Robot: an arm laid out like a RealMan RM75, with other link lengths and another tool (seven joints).
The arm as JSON. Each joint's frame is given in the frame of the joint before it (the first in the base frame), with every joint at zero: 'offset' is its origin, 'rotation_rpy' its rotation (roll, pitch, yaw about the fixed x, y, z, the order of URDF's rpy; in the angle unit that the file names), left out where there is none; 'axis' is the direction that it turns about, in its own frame. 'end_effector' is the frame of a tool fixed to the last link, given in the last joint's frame.
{
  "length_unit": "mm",
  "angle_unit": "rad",
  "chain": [
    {
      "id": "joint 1",
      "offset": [
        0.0,
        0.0,
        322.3
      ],
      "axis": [
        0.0,
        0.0,
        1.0
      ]
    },
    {
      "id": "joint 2",
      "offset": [
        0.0,
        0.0,
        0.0
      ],
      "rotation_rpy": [
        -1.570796,
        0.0,
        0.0
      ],
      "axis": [
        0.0,
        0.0,
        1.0
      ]
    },
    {
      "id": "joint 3",
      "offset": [
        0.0,
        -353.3,
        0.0
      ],
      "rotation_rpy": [
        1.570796,
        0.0,
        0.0
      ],
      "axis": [
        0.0,
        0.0,
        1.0
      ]
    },
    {
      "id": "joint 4",
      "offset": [
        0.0,
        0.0,
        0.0
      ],
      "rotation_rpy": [
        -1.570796,
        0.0,
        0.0
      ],
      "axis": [
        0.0,
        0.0,
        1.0
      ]
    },
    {
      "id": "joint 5",
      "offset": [
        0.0,
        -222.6,
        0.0
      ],
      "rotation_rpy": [
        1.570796,
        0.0,
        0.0
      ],
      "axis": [
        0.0,
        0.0,
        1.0
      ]
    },
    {
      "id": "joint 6",
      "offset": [
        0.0,
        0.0,
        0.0
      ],
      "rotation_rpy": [
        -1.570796,
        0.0,
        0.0
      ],
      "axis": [
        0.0,
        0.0,
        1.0
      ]
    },
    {
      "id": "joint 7",
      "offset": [
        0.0,
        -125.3,
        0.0
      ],
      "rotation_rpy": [
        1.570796,
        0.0,
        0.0
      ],
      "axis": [
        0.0,
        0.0,
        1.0
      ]
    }
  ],
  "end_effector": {
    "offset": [
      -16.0,
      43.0,
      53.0
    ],
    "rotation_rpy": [
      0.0,
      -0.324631,
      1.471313
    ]
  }
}
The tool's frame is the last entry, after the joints.
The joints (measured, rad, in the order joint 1, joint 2, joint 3, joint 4, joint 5, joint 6, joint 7), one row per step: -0.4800 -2.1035 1.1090 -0.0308 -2.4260 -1.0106 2.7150; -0.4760 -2.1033 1.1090 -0.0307 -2.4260 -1.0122 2.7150; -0.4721 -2.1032 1.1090 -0.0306 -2.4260 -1.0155 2.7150; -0.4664 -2.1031 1.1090 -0.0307 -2.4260 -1.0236 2.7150; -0.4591 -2.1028 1.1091 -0.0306 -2.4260 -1.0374 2.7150; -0.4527 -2.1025 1.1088 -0.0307 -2.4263 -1.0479 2.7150; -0.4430 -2.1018 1.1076 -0.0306 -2.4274 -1.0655 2.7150; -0.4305 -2.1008 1.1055 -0.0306 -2.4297 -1.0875 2.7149; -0.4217 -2.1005 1.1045 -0.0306 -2.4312 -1.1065 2.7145; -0.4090 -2.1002 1.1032 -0.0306 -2.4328 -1.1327 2.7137; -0.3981 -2.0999 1.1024 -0.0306 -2.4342 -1.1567 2.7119; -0.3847 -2.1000 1.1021 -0.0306 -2.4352 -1.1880 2.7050; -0.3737 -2.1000 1.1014 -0.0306 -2.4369 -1.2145 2.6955; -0.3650 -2.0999 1.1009 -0.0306 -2.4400 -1.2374 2.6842; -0.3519 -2.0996 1.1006 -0.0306 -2.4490 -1.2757 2.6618; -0.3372 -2.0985 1.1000 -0.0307 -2.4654 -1.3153 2.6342; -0.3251 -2.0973 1.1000 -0.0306 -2.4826 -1.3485 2.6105; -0.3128 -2.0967 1.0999 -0.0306 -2.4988 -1.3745 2.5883
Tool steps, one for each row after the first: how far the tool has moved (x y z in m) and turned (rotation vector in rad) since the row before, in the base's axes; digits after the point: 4 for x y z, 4 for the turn. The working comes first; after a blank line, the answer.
Tool pose at each row, in the base's axes (x y z in m, rotation vector in rad; the steps are taken from these numbers as rounded here): -0.4141 0.3595 -0.0931 -1.8221 0.5326 0.6771; -0.4153 0.3579 -0.0929 -1.8225 0.5297 0.6784; -0.4162 0.3564 -0.0926 -1.8222 0.5273 0.6780; -0.4169 0.3542 -0.0921 -1.8202 0.5245 0.6745; -0.4173 0.3515 -0.0911 -1.8156 0.5222 0.6668; -0.4179 0.3491 -0.0903 -1.8121 0.5190 0.6618; -0.4187 0.3457 -0.0885 -1.8050 0.5135 0.6530; -0.4198 0.3414 -0.0861 -1.7953 0.5047 0.6428; -0.4198 0.3383 -0.0844 -1.7871 0.4997 0.6320; -0.4199 0.3336 -0.0821 -1.7762 0.4927 0.6173; -0.4197 0.3296 -0.0800 -1.7665 0.4864 0.6029; -0.4187 0.3243 -0.0775 -1.7563 0.4761 0.5804; -0.4177 0.3201 -0.0750 -1.7483 0.4633 0.5596; -0.4165 0.3169 -0.0725 -1.7413 0.4490 0.5398; -0.4142 0.3125 -0.0676 -1.7283 0.4209 0.5046; -0.4127 0.3080 -0.0608 -1.7116 0.3820 0.4691; -0.4117 0.3046 -0.0544 -1.6947 0.3483 0.4398; -0.4117 0.3008 -0.0490 -1.6814 0.3148 0.4173

-0.0012 -0.0016 0.0002 0.0007 -0.0006 0.0025; -0.0009 -0.0015 0.0003 0.0011 -0.0014 0.0011; -0.0007 -0.0022 0.0005 0.0028 -0.0036 -0.0008; -0.0004 -0.0027 0.0010 0.0048 -0.0059 -0.0042; -0.0006 -0.0024 0.0008 0.0042 -0.0046 -0.0019; -0.0008 -0.0034 0.0018 0.0082 -0.0080 -0.0037; -0.0011 -0.0043 0.0024 0.0117 -0.0104 -0.0034; 0.0000 -0.0031 0.0017 0.0090 -0.0091 -0.0054; -0.0001 -0.0047 0.0023 0.0120 -0.0125 -0.0072; 0.0002 -0.0040 0.0021 0.0106 -0.0121 -0.0071; 0.0010 -0.0053 0.0025 0.0121 -0.0197 -0.0092; 0.0010 -0.0042 0.0025 0.0108 -0.0201 -0.0060; 0.0012 -0.0032 0.0025 0.0103 -0.0204 -0.0042; 0.0023 -0.0044 0.0049 0.0194 -0.0378 -0.0060; 0.0015 -0.0045 0.0068 0.0255 -0.0438 -0.0004; 0.0010 -0.0034 0.0064 0.0240 -0.0370 0.0001; 0.0000 -0.0038 0.0054 0.0204 -0.0329 0.0049
